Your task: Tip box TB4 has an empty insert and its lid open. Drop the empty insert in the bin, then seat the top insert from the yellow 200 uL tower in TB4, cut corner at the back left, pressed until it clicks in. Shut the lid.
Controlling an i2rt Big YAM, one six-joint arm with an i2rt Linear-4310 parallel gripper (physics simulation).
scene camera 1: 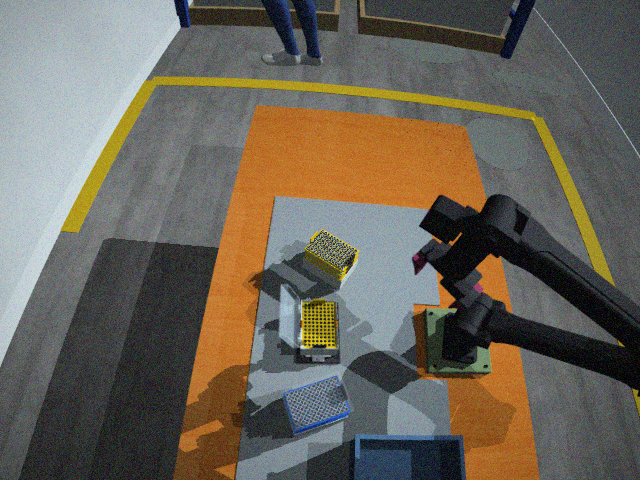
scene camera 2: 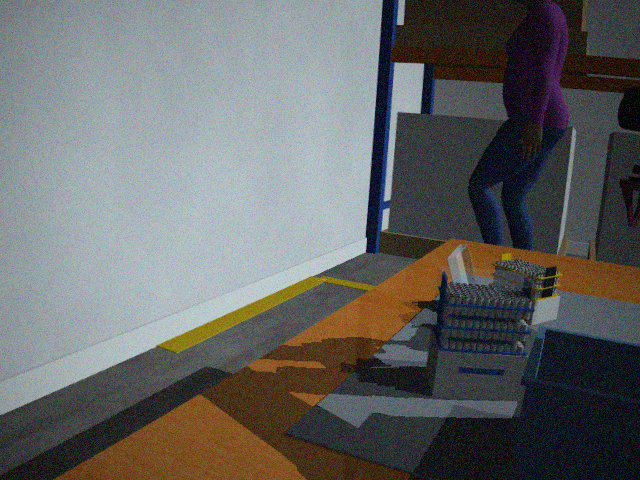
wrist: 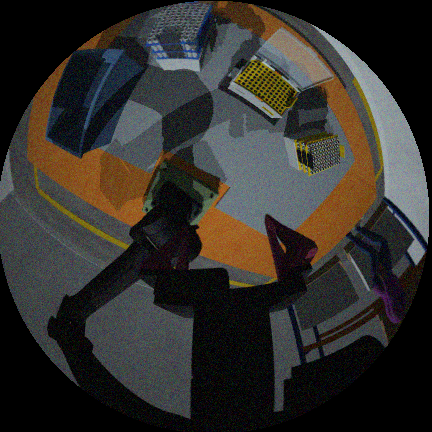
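Observation:
Tip box TB4 point(scene camera 1: 317, 356) stands mid-mat with a yellow insert point(scene camera 1: 318, 324) point(wrist: 267, 86) in it, its holes dark and without tips. Its clear lid point(scene camera 1: 289, 317) point(scene camera 2: 459, 264) point(wrist: 302, 56) stands open on the left side in scene camera 1. The yellow tower point(scene camera 1: 331, 253) point(wrist: 322, 154) stands behind TB4, turned at an angle, its top insert full of tips; in scene camera 2 the yellow tower point(scene camera 2: 519, 273) is partly hidden. The blue bin point(scene camera 1: 408, 437) point(wrist: 95, 92) is at the front. My gripper point(scene camera 1: 447, 275) point(wrist: 225, 223) is open and empty, high near the arm's base, right of the tower.
A blue tower point(scene camera 1: 316, 404) point(scene camera 2: 483, 320) point(wrist: 180, 30) of tip inserts stands between TB4 and the bin. The arm's green base plate point(scene camera 1: 434, 341) point(wrist: 155, 185) is at the mat's right edge. A person point(scene camera 1: 305, 31) point(scene camera 2: 532, 103) stands beyond the orange table.

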